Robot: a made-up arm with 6 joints.
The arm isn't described. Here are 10 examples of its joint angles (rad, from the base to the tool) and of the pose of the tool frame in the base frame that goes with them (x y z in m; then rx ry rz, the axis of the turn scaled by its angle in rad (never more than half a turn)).
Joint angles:
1: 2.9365 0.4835 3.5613 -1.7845 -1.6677 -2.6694
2: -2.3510 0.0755 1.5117 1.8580 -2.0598 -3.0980
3: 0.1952 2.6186 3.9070 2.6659 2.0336 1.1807
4: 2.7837 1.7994 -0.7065 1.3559 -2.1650 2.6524
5: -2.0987 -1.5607 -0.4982 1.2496 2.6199 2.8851
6: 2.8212 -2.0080 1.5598 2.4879 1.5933 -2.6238
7: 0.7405 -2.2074 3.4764 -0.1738 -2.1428 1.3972
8: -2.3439 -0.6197 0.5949 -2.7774 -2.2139 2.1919
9: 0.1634 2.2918 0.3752 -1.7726 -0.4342 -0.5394
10: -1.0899 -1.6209 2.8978 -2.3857 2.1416 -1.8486
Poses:
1: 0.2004 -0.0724 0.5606 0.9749 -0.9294 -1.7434
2: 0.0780 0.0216 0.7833 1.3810 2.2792 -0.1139
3: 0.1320 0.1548 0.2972 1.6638 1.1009 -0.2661
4: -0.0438 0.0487 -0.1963 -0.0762 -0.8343 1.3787
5: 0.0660 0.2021 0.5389 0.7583 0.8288 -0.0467
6: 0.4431 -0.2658 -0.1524 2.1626 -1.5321 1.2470
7: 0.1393 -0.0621 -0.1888 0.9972 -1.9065 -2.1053
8: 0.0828 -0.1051 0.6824 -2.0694 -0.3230 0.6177
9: -0.0580 0.0193 -0.2658 1.6770 1.3664 -1.8842
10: -0.1007 0.4164 -0.1523 -0.8735 -1.8791 -1.8443
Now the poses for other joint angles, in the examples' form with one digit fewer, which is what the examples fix.
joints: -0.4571 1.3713 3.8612 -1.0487 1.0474 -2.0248
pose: 0.018 -0.088 0.529 -0.042 0.497 -2.702
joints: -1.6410 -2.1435 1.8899 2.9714 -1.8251 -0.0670
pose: 0.168 0.398 -0.243 -1.737 2.214 0.418
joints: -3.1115 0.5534 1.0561 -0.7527 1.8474 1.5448
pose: -0.481 0.089 0.470 0.993 -0.082 1.022
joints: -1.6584 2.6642 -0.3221 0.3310 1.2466 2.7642
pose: -0.115 0.222 -0.150 -0.910 1.004 0.819
